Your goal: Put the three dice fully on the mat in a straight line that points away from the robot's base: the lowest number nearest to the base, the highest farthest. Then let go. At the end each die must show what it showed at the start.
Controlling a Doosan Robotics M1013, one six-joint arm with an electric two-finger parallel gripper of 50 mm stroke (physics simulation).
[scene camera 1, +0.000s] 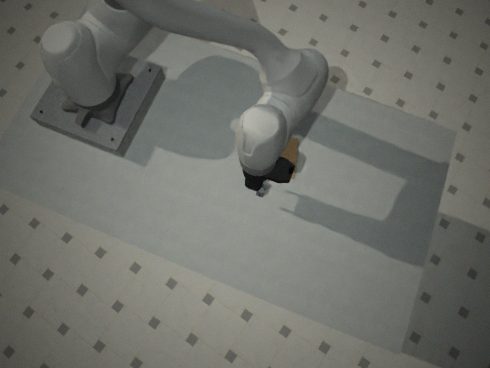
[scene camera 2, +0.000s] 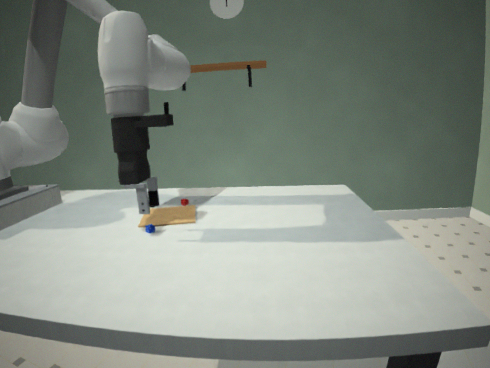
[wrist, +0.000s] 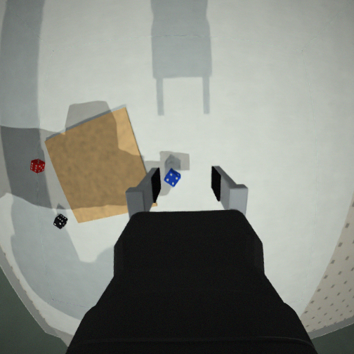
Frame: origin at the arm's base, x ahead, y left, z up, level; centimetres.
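Seen in the pictures: gripper, fingertip midpoint: [scene camera 1: 263,186] [scene camera 2: 150,209]; arm's base, origin of the base link: [scene camera 1: 98,93].
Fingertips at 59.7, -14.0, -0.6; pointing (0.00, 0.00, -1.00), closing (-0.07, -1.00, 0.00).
Observation:
Offsets run from my fingertips to a thing's top centre, as dx, dy, dz. Level surfaces: height alone.
My gripper [scene camera 1: 260,192] [scene camera 2: 149,208] [wrist: 185,177] is open and empty, its fingers pointing down above the table. A blue die @[-1.3, +1.8, -4.3] [scene camera 1: 263,186] [scene camera 2: 150,228] [wrist: 172,177] lies beside the mat, below the gripper; in the wrist view it appears between the fingers, nearer the left one, and its upper face shows several white pips. The tan square mat @[+0.3, +12.6, -5.6] [scene camera 1: 292,150] [scene camera 2: 170,216] [wrist: 95,165] bears no die. A red die @[+2.6, +22.8, -4.3] [scene camera 2: 184,202] [wrist: 37,166] lies off the mat's far side. A black die [wrist: 60,221] lies off a mat corner; I cannot make it out in the scene views.
The pale table @[dz -6.0] [scene camera 1: 200,225] [scene camera 2: 250,280] [wrist: 265,125] carries the arm's grey base plate [scene camera 1: 127,92] [scene camera 2: 40,197]. Shadows of the arm fall over the table and part of the mat. A wooden shelf [scene camera 2: 230,65] and a clock [scene camera 2: 226,7] hang on the green wall.

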